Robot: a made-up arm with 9 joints.
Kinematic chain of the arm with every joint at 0, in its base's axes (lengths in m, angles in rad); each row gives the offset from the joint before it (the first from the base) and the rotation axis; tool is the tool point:
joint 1: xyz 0 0 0.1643 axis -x
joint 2: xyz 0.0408 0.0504 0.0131 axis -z
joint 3: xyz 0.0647 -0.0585 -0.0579 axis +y
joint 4: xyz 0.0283 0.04 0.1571 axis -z
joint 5: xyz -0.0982 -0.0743 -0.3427 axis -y
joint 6: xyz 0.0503 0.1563 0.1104 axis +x
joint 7: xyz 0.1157 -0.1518 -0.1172 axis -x
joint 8: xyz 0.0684 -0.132 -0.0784 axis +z
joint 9: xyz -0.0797 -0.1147 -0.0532 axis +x
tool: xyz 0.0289 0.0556 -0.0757
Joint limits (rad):
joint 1: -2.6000..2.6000
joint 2: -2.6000..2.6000
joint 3: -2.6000..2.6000
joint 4: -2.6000..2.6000
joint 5: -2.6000..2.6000
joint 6: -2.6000..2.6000
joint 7: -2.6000..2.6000
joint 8: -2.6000..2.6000
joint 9: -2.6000..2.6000
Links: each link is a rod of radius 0.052 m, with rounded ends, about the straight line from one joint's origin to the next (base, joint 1, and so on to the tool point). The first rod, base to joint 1, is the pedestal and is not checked.
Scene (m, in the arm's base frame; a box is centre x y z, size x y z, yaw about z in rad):
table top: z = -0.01
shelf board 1: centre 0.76 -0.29 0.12 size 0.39 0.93 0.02 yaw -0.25
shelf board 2: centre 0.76 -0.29 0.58 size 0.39 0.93 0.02 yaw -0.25
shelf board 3: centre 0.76 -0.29 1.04 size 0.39 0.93 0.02 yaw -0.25
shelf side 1: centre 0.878 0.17 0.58 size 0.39 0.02 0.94 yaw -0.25
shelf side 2: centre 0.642 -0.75 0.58 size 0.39 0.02 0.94 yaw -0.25
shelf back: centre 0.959 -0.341 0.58 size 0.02 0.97 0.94 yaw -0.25
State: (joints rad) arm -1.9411 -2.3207 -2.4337 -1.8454 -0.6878 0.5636 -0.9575 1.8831 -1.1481
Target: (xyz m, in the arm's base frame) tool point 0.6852 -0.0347 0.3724
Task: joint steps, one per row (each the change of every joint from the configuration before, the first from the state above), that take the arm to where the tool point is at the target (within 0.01 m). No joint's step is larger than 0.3 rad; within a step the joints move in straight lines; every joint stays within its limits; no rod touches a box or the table.
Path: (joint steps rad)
1: -0.0083 0.2606 -0.0238 -0.1078 0.0889 0.0654 -0.1200 0.1024 0.0293
2: -0.0083 0.2606 -0.0237 -0.1078 0.0888 0.0653 -0.1199 0.1024 0.0292
3: -0.0084 0.2606 -0.0238 -0.1078 0.0889 0.0654 -0.1200 0.1024 0.0293
4: -0.0083 0.2606 -0.0237 -0.1078 0.0888 0.0654 -0.1199 0.1025 0.0293
5: -0.0083 0.2606 -0.0238 -0.1078 0.0889 0.0653 -0.1200 0.1024 0.0292
6: -0.0083 0.2606 -0.0237 -0.1078 0.0888 0.0654 -0.1199 0.1024 0.0293
7: -0.0083 0.2606 -0.0238 -0.1078 0.0889 0.0653 -0.1200 0.1024 0.0292
8: 0.0685 -0.0380 0.1297 0.0000 -0.1782 -0.0099 0.2135 -0.2455 0.0198
9: 0.0685 -0.0381 0.1297 0.0000 -0.1781 -0.0099 0.2135 -0.2454 0.0197
10: 0.0686 -0.0380 0.1296 0.0000 -0.1781 -0.0100 0.2134 -0.2455 0.0197

